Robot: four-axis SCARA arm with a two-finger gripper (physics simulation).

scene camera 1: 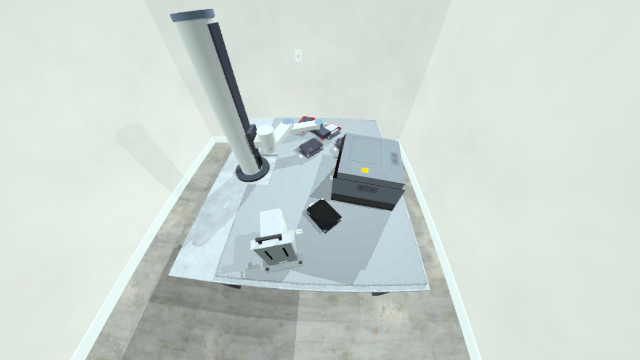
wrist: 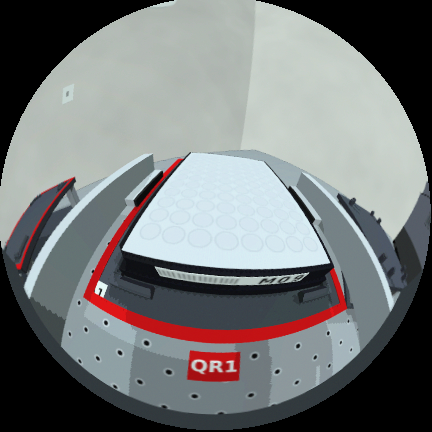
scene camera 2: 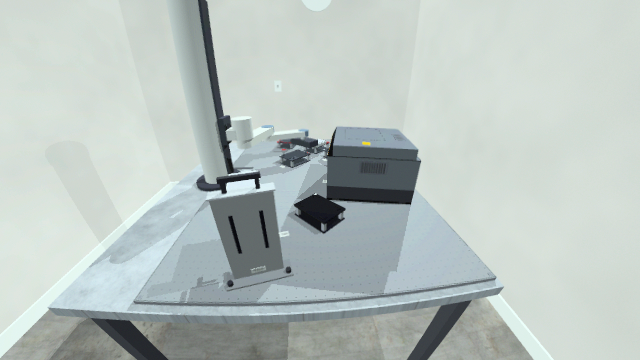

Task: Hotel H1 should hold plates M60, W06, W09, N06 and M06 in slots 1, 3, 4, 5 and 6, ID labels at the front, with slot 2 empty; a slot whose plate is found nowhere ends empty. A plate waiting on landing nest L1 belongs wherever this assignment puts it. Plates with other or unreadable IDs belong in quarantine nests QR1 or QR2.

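Places are measured from the arm's base along level axes (x right, y ahead, z up), in millimetres.
Pixels of known places: gripper, fingertip midpoint: (scene camera 1: pixel 332 126) (wrist: pixel 229 168) (scene camera 2: pixel 318 141); arm's base at its link origin: (scene camera 1: pixel 253 169).
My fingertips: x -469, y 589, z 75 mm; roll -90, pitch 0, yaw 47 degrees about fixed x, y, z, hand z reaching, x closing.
Observation:
Ahead of a thing's pixels: the offset from my fingertips to its top centre.
A white-topped plate @(dy -15, dx +17, dz +2 mm) (wrist: pixel 225 215) labelled M09 lies level in the red-edged nest QR1 @(dy -16, dx +17, dz -8 mm) (wrist: pixel 220 336), its ID label facing the wrist camera. My gripper (wrist: pixel 229 168) is open; its two fingers stand apart from the plate, one on each side, with a gap at both edges. In scene camera 1 the arm reaches to the back of the table, where the white plate (scene camera 1: pixel 332 128) shows small beside the gripper. A grey upright housing with a handle (scene camera 1: pixel 275 250) (scene camera 2: pixel 247 230), probably hotel H1, stands near the front; its slots and any plates inside are hidden.
A second red-edged nest @(dy -239, dx -103, dz -9 mm) (wrist: pixel 42 215) (scene camera 1: pixel 306 119) is left of QR1. A dark rack-like fixture @(dy +120, dx +187, dz -3 mm) (wrist: pixel 375 235) stands to the right. A large grey instrument @(dy +205, dx +583, dz +193 mm) (scene camera 1: pixel 370 160) (scene camera 2: pixel 372 172), a black nest @(dy -55, dx +845, dz -9 mm) (scene camera 1: pixel 324 216) (scene camera 2: pixel 320 209) and a dark nest @(dy -169, dx +255, dz -3 mm) (scene camera 1: pixel 310 147) (scene camera 2: pixel 295 157) stand on the table.

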